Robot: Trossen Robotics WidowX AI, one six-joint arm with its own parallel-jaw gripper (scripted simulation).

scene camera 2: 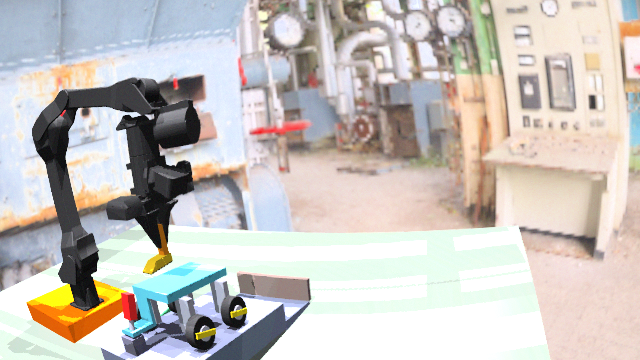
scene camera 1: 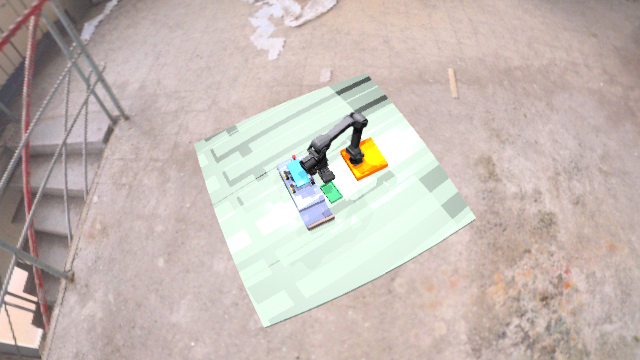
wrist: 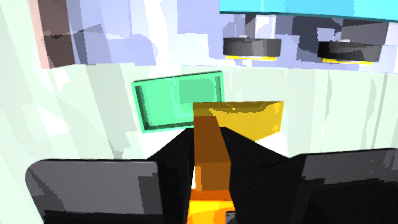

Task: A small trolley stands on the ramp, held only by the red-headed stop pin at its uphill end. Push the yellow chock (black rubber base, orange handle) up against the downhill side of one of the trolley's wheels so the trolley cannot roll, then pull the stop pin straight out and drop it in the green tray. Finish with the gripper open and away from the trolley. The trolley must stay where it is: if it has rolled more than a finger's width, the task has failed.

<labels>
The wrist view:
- gripper
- yellow chock: held by the gripper
</labels>
